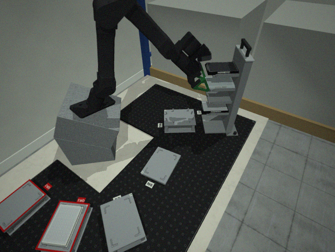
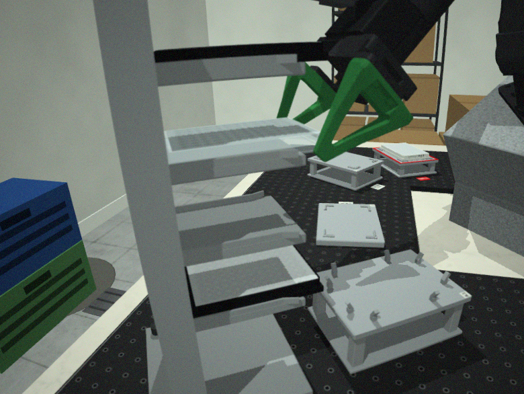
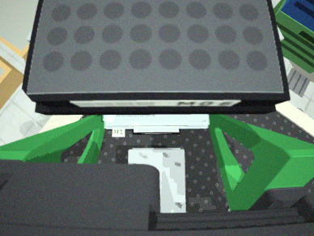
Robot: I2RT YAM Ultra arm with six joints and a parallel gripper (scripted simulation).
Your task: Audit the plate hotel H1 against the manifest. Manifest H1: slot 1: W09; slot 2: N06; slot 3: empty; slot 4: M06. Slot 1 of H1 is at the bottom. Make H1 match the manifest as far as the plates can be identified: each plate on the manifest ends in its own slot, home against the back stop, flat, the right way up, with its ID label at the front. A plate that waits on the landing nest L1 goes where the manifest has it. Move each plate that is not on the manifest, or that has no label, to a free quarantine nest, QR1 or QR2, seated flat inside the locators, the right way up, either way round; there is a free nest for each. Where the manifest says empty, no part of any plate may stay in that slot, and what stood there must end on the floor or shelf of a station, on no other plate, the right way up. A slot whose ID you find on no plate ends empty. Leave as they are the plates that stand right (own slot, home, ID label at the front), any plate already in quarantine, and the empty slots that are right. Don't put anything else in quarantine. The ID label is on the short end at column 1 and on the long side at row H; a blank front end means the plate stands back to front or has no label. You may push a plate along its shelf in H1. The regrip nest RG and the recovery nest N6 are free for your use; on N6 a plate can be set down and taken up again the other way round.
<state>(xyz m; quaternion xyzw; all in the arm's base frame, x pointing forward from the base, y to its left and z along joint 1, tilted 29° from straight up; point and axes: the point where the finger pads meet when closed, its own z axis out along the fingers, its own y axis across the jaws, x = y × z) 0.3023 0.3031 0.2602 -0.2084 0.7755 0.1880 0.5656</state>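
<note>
The clear plate is 5 cm ahead of my hand and 4 cm to the left of it. Also, from my hand: plate hotel H1: 11 cm ahead, 8 cm to the left, 6 cm below; then H1 tag: 5 cm behind, 8 cm to the left, 26 cm below; then regrip nest RG: 9 cm behind, 7 cm to the right, 20 cm below.
</note>
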